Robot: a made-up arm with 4 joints. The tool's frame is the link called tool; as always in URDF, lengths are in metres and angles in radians. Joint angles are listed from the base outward. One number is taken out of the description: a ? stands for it. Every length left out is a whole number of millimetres.
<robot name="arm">
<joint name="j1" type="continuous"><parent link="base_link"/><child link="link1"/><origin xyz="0.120 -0.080 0.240" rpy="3.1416 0.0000 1.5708"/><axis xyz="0 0 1"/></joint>
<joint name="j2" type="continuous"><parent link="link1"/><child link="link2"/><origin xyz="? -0.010 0.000" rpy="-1.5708 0.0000 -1.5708"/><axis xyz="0 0 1"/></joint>
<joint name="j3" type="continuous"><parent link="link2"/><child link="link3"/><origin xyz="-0.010 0.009 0.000" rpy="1.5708 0.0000 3.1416"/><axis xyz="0 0 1"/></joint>
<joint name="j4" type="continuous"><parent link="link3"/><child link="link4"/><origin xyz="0.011 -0.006 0.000" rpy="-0.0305 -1.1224 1.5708"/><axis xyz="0 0 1"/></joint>
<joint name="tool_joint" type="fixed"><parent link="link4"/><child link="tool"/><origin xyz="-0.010 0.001 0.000" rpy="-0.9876 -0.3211 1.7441"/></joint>
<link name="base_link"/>
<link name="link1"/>
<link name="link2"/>
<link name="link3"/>
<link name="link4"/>
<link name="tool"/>
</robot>
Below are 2 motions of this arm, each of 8 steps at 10 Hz.
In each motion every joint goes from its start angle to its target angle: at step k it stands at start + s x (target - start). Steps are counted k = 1, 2, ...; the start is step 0. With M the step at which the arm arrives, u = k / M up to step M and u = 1 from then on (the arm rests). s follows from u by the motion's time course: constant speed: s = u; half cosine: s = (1 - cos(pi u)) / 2; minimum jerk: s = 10 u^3 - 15 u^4 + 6 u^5.
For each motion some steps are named. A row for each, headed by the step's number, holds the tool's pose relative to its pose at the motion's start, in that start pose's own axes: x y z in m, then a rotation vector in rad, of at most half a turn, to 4 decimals.
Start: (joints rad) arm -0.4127 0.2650 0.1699 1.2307
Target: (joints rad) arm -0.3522 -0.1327 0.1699 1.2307
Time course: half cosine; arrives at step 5
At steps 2, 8:
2: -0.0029 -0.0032 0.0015 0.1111 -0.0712 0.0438
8: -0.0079 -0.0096 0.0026 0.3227 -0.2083 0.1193

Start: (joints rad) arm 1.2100 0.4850 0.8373 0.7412
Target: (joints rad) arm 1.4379 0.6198 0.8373 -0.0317
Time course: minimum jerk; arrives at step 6
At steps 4, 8:
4: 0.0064 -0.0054 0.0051 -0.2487 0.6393 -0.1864
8: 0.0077 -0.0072 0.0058 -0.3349 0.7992 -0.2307

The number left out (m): 0.060
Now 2 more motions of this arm.
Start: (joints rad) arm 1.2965 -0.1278 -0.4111 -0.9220
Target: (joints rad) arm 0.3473 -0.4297 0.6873 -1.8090
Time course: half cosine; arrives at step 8
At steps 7, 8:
7: 0.0341 -0.0131 0.0339 1.3594 -0.4776 -0.6645
8: 0.0350 -0.0144 0.0357 1.4194 -0.4963 -0.6572

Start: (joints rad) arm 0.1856 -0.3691 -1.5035 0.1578
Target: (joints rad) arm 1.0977 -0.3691 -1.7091 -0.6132
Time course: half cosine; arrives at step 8
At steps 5, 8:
5: -0.0103 0.0243 -0.0202 -0.1451 0.9248 0.3095
8: -0.0224 0.0340 -0.0263 -0.3324 1.2741 0.5131

